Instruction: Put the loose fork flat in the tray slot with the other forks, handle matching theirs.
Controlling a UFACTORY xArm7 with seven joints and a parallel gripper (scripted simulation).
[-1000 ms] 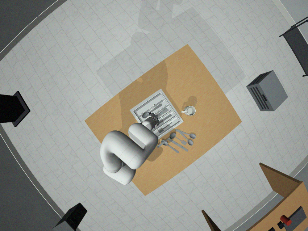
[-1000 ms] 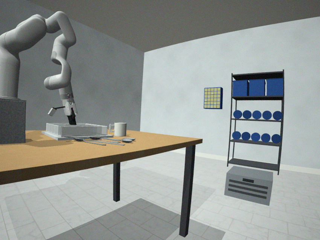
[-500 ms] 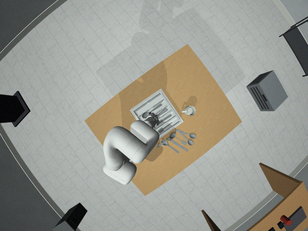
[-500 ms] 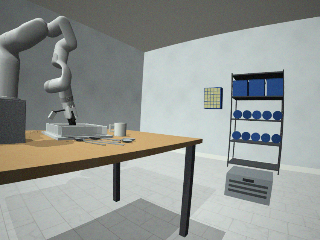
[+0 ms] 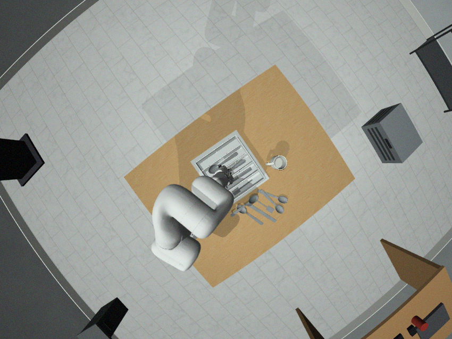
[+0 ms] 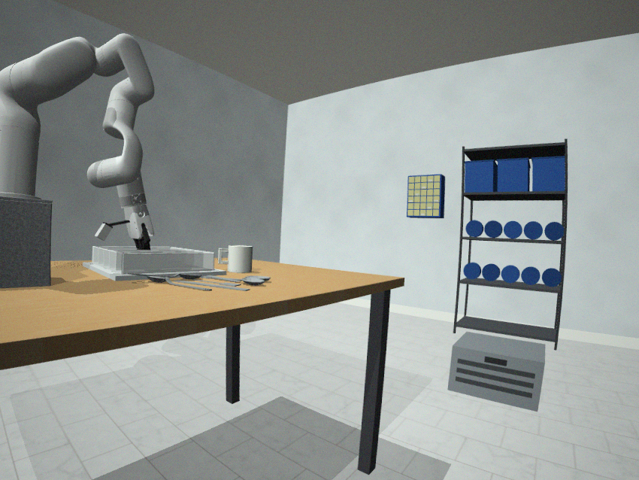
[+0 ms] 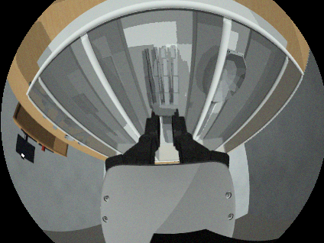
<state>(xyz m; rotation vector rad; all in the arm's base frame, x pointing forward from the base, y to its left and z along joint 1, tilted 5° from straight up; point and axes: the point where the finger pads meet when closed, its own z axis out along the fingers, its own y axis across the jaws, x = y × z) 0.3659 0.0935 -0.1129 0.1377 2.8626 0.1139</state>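
My gripper is now 20 mm short of the tray. The rest, counted from my hand: white mug (270 mm ahead, 140 mm to the right, 10 mm below).
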